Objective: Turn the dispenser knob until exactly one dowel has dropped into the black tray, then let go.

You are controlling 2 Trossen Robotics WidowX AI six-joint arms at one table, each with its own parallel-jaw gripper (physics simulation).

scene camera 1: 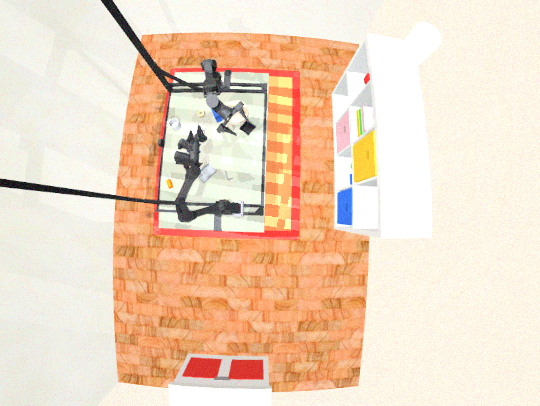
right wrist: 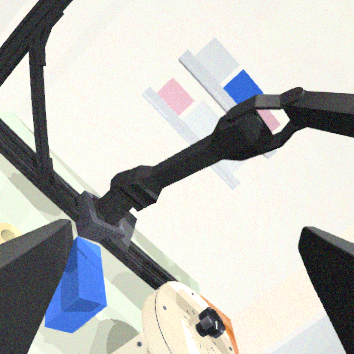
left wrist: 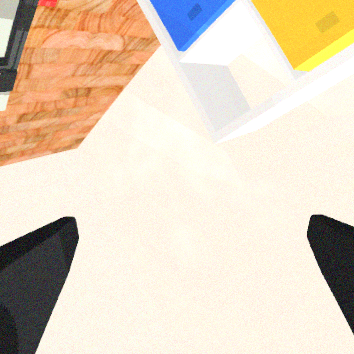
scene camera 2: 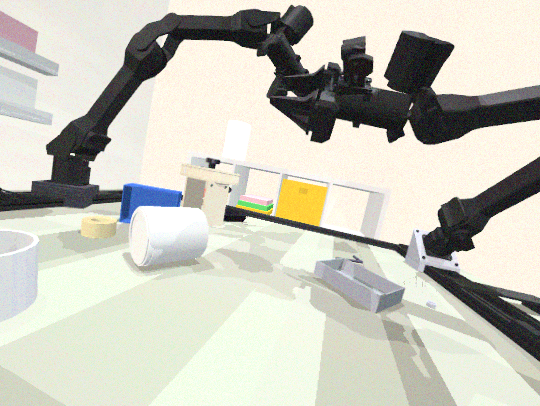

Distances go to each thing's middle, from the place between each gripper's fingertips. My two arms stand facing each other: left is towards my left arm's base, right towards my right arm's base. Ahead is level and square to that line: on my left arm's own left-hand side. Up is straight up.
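The cream dispenser [scene camera 2: 192, 171] is 24 cm below my left hand, 25 cm to the left of it and 3 cm behind it. Counting from that same left hand, I find the blue box [scene camera 2: 134, 195] 33 cm to the left, 17 cm behind and 34 cm below, while the grey tray [scene camera 2: 376, 293] sits 8 cm to the right, 31 cm behind and 37 cm below. The white cylinder [scene camera 2: 157, 235] is 32 cm behind my left hand, 23 cm to the left of it and 35 cm below it.
From my right hand, the white cylinder is 26 cm below, 12 cm to the left and 5 cm behind; going by its middle, it is nearer to my right hand than to my left hand. The cream dispenser, seen from my right hand, is 15 cm below, 14 cm to the left and 24 cm ahead. As for the blue box, it is 22 cm to the left of my right hand, 10 cm ahead of it and 26 cm below it, and the grey tray is 29 cm below my right hand, 19 cm to the right of it and 4 cm behind it.
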